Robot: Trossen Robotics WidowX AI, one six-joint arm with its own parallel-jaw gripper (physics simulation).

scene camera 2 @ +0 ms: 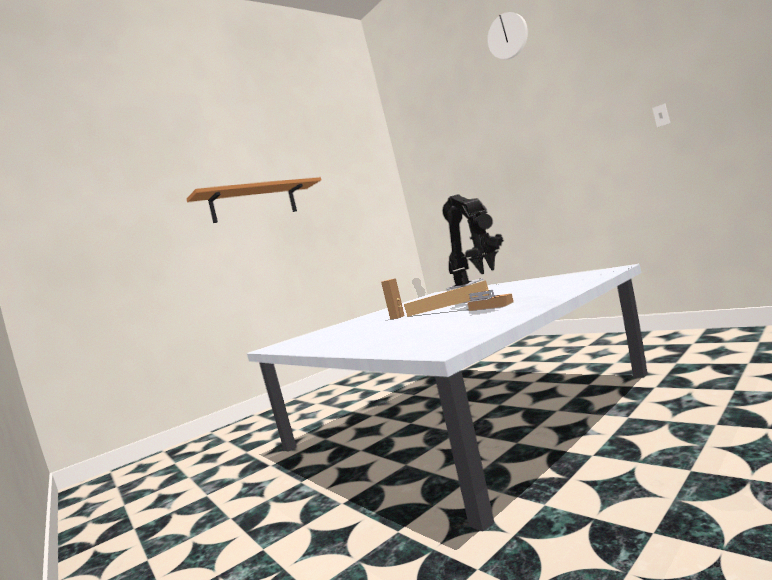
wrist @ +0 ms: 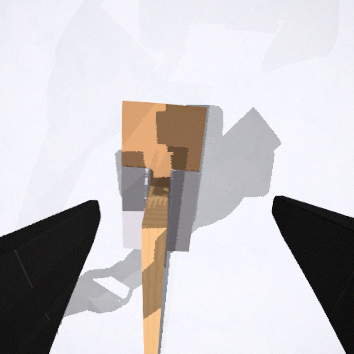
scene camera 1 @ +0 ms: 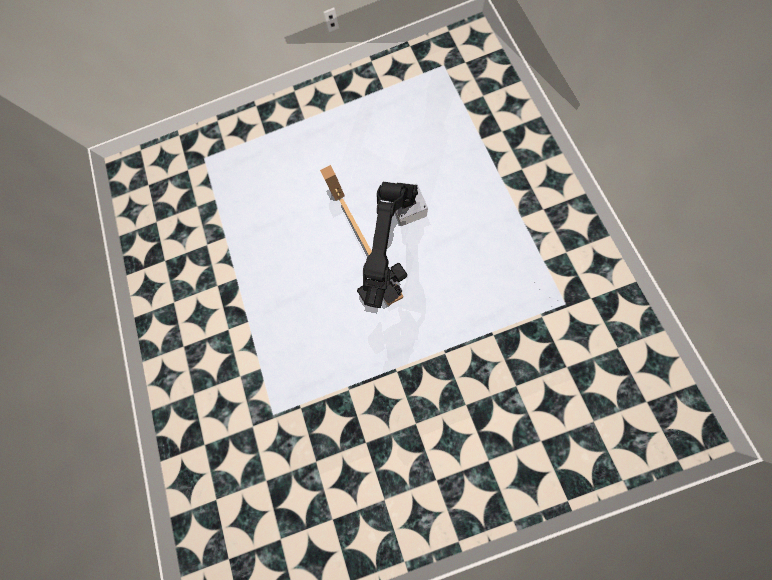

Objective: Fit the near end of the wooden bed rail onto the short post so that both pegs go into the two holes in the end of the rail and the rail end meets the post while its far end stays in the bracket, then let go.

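Places are measured from the arm's base along level axes (x ahead, y left, z up), in metres.
Pixels of known places: gripper, between the fingertips: [scene camera 2: 487, 272] [wrist: 187, 206]; arm's base, origin of its link: [scene camera 2: 462, 283] [scene camera 1: 407, 199].
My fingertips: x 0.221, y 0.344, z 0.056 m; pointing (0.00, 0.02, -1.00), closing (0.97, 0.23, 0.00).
Observation:
For each thing: its top centre in the pictures, then the offset to it from my fingertips. "spot": a spot on its surface instead. Level surfaces: height alone.
- short wooden post, a spot on its surface: [scene camera 2: 391, 298] spot: dx +0.080, dy -0.513, dz -0.040 m
- bracket, centre of its top: [wrist: 155, 227] [scene camera 2: 480, 291] dx -0.009, dy -0.063, dz -0.071 m
- wooden block, centre of its top: [wrist: 159, 185] [scene camera 2: 489, 297] dx -0.013, dy -0.032, dz -0.100 m
- white table, height of its surface: dz -0.135 m
The short wooden post [scene camera 1: 333, 184] [scene camera 2: 391, 298] stands upright, with small pegs on its side facing the rail. The wooden bed rail [scene camera 1: 354, 224] [scene camera 2: 444, 298] [wrist: 154, 270] lies on edge; its near end is close to the post, with a narrow gap in scene camera 2. The holes in its end do not show. Its far end sits between the grey plates of the bracket [scene camera 2: 479, 296] [wrist: 183, 220], against a wooden block [scene camera 2: 499, 301] [wrist: 139, 122]. My gripper [scene camera 2: 486, 270] [wrist: 187, 206] is open and empty, above the bracket end, fingers either side of the rail in the wrist view.
The white table [scene camera 1: 299, 324] [scene camera 2: 349, 343] bears all these parts. The black arm [scene camera 1: 381, 230] [scene camera 2: 455, 240] rises from a grey base plate [scene camera 1: 413, 215] and covers part of the rail and bracket in scene camera 1. A wall shelf [scene camera 2: 255, 188] hangs behind.

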